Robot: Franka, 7 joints.
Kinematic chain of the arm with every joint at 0, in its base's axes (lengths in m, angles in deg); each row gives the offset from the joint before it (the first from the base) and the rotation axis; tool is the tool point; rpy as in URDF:
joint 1: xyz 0 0 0.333 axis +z
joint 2: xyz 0 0 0 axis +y
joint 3: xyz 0 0 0.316 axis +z
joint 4: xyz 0.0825 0 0 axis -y
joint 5: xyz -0.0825 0 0.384 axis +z
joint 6: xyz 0 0 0 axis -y
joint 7: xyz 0.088 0 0 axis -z
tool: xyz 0 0 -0.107 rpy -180 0 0
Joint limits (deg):
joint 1: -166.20..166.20
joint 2: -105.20..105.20
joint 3: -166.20..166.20
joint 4: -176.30..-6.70
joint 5: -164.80..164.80
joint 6: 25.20..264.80
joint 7: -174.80..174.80
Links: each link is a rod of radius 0.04 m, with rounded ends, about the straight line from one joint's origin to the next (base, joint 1, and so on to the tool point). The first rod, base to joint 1, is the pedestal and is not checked.
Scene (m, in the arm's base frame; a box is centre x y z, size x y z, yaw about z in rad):
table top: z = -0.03
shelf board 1: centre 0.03 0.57 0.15 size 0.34 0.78 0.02 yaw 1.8
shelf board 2: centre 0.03 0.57 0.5 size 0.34 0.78 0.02 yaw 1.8
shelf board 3: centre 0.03 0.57 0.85 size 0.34 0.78 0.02 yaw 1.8
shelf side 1: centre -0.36 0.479 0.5 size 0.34 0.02 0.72 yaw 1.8
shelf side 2: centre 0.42 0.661 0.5 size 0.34 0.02 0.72 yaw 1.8
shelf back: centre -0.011 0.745 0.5 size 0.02 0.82 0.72 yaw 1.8
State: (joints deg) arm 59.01 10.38 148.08 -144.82 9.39 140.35 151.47
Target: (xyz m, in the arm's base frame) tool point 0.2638 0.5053 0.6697
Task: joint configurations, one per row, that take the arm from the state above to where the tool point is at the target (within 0.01 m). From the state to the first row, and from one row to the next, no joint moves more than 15 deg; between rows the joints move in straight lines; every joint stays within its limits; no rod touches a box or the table.
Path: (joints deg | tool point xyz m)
1: 47.65 20.37 151.70 -141.18 -2.65 140.01 146.10 | -0.4385 -0.1479 0.4403
2: 36.29 30.36 155.33 -137.55 -14.70 139.68 140.72 | -0.4411 -0.0672 0.5468
3: 24.93 40.35 158.95 -133.91 -26.74 139.34 135.35 | -0.4032 0.0177 0.6520
4: 13.57 50.34 162.58 -130.28 -38.78 139.01 129.98 | -0.3236 0.0882 0.7485
5: 2.21 60.33 166.20 -126.64 -50.83 138.67 124.60 | -0.2095 0.1265 0.8294
6: -7.57 63.71 158.40 -126.87 -38.55 139.31 129.98 | -0.1376 0.2238 0.8192
7: -17.35 67.08 150.61 -127.11 -26.28 139.95 135.35 | -0.0395 0.2948 0.7981
8: -27.13 70.45 142.81 -127.34 -14.01 140.60 140.72 | 0.0753 0.3336 0.7661
9: -36.91 73.82 135.01 -127.57 -1.73 141.24 146.10 | 0.1955 0.3376 0.7231
10: -46.70 77.20 127.22 -127.80 10.54 141.88 151.47 | 0.3099 0.3078 0.6697
11: -33.07 66.42 120.02 -117.92 10.56 146.36 151.47 | 0.3012 0.4136 0.6636
12: -19.45 55.64 112.82 -108.03 10.58 150.85 151.47 | 0.2638 0.5053 0.6697

